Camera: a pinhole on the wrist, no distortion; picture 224 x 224 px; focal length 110.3 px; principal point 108.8 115.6 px. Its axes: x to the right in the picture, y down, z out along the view. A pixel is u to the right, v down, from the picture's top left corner.
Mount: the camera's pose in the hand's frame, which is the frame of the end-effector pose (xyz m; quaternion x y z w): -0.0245 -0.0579 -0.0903 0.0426 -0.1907 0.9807 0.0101
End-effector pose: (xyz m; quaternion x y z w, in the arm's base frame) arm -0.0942 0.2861 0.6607 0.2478 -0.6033 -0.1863 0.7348
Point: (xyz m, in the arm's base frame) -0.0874 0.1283 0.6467
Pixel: 29 140
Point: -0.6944 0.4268 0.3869
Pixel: 202 66
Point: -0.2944 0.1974 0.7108
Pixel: 90 62
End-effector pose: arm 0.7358 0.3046 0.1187 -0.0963 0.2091 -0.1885 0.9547
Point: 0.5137 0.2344 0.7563
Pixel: 188 122
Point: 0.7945 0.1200 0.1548
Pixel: 28 142
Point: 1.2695 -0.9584 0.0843
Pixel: outside the picture
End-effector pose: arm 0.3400 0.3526 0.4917 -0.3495 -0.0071 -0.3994 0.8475
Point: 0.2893 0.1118 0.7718
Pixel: 9 191
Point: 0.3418 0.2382 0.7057
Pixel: 37 132
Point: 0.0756 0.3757 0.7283
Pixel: 155 177
